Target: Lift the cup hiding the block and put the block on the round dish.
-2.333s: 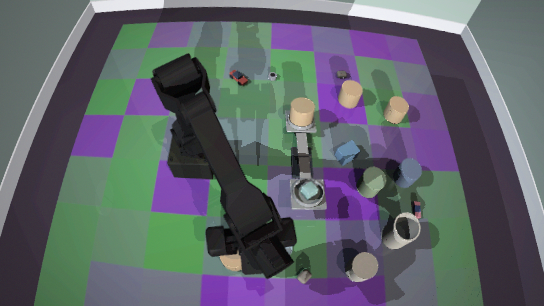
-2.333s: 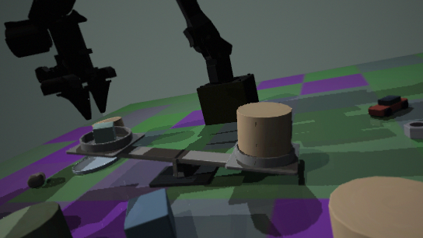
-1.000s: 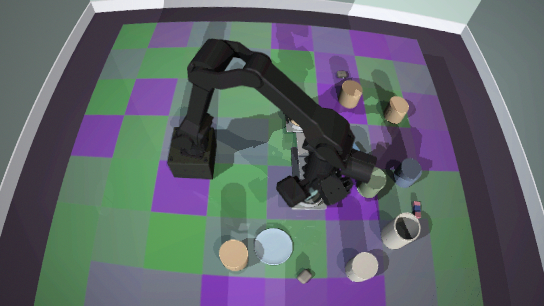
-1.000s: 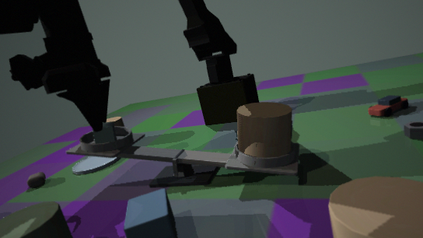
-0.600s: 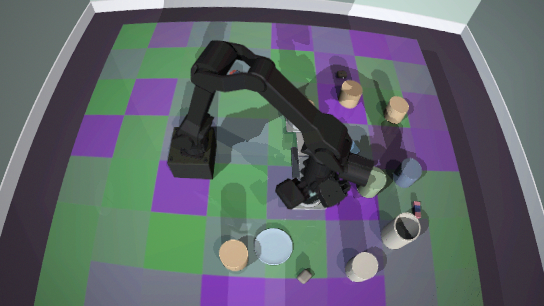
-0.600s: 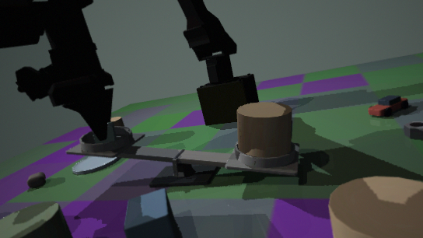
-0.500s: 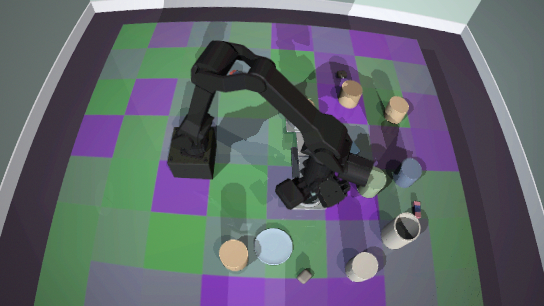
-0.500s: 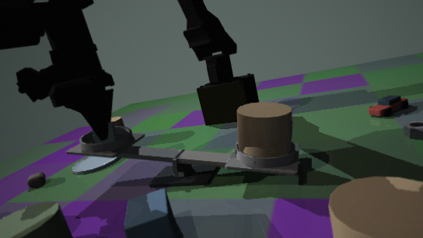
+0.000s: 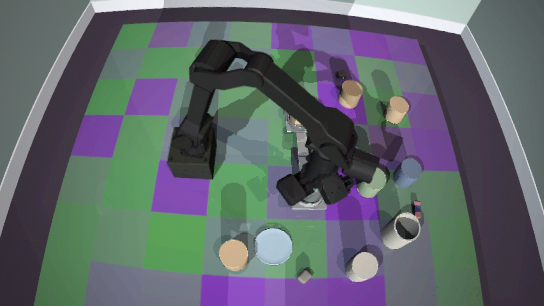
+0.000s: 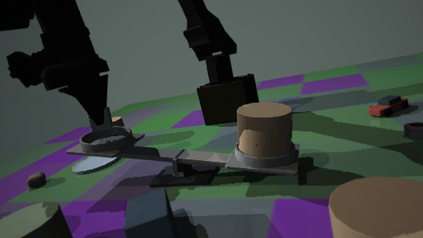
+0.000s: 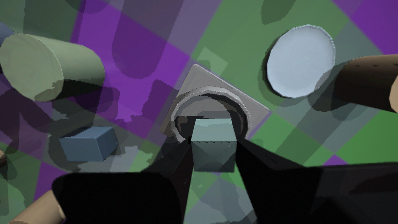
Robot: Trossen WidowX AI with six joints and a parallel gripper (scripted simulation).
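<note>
My gripper tip is now 140 mm to the left of the pale blue round dish, 100 mm above it and 60 mm past it. Round my gripper tip: green cylinder (190 mm ahead, 70 mm to the left, 70 mm below); then grey-green block (10 mm above); then balance (120 mm to the left, 70 mm below, 30 mm behind).
</note>
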